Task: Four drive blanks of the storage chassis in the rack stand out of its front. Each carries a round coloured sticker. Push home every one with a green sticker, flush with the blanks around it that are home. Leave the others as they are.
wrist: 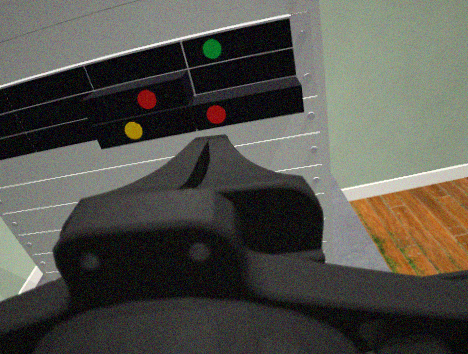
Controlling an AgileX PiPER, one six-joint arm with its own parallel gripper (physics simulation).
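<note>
The black drive blanks sit in the chassis [45,82] in the upper left of the wrist view. The blank with the green sticker [212,49] is at the top of the right column and looks flush with the blanks around it. A blank with a red sticker [216,114] at the bottom of the right column stands out, its top face showing. Another blank with a red sticker [147,99] stands out in the middle column. The blank with the yellow sticker [133,130] below it also stands out. My gripper [213,157] is shut and empty, its tips in front of the panel just below the blanks.
Grey rack panels [270,155] lie above and below the chassis, with a screwed rail [312,132] at the right. A green wall [395,90], a white skirting board [410,182] and a wooden floor [420,225] show to the right.
</note>
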